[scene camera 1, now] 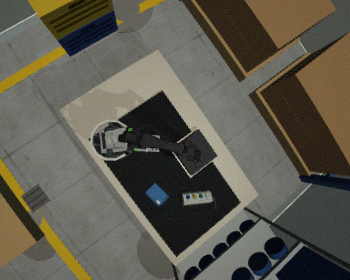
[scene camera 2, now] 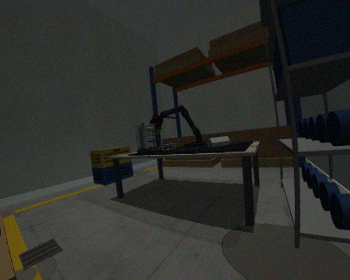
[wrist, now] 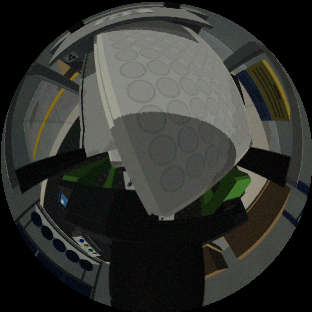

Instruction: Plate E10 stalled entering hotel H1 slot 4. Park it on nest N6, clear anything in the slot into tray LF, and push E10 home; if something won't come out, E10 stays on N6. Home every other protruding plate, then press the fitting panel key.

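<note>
The grey plate hotel stands on a white octagonal base at the table's left edge. In the wrist view a pale plate with rows of round wells sticks out of the slot marked 4 and fills most of the picture. My gripper is open at the hotel's front. Its green fingers stand one on each side of the plate's near end without closing on it. The inside of the slot is hidden behind the plate.
A blue tray and a key panel with blue, yellow, green and white keys lie on the black mat. A pale frame lies under the arm. The arm's base is mid-table. Shelving stands beyond the table.
</note>
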